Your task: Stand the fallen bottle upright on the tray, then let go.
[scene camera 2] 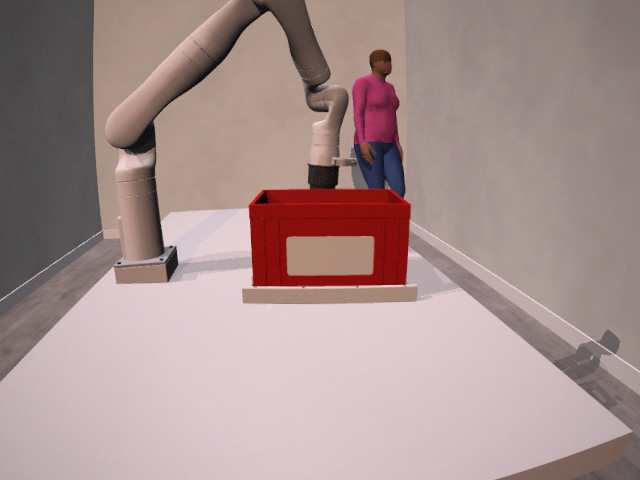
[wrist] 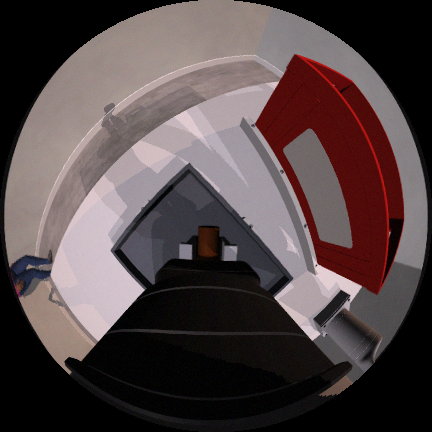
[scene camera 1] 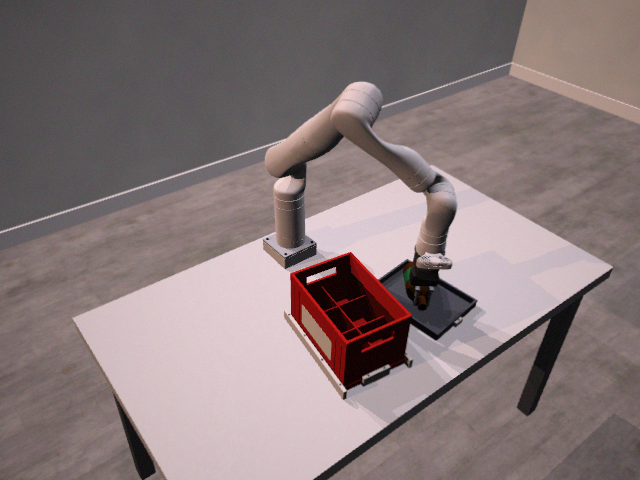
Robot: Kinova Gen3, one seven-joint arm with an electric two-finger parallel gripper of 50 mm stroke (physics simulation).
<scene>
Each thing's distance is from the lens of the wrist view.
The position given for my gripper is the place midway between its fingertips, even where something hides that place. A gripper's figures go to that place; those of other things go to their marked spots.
my gripper point(wrist: 207, 243): 0.18 m
brown bottle point(wrist: 208, 235): 0.16 m
</scene>
